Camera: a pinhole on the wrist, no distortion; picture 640 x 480 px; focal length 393.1 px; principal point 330.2 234.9 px. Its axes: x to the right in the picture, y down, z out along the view. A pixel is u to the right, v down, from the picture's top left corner.
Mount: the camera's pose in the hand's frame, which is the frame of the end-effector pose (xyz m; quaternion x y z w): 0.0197 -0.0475 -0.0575 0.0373 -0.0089 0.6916 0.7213
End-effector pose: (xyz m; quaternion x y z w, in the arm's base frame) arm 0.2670 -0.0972 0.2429 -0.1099 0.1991 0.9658 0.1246
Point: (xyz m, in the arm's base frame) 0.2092 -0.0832 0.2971
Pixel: 597 183
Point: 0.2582 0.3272 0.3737
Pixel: 59 198
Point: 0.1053 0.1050 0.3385
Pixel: 286 25
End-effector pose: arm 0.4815 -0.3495 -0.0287 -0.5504 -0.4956 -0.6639 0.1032
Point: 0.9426 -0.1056 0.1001
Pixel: 602 250
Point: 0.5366 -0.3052 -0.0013
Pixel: 617 260
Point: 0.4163 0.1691 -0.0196
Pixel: 144 41
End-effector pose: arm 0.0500 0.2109 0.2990 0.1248 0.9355 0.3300 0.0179
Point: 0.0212 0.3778 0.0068
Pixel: 341 215
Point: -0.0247 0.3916 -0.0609
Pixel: 308 179
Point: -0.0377 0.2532 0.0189
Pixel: 209 164
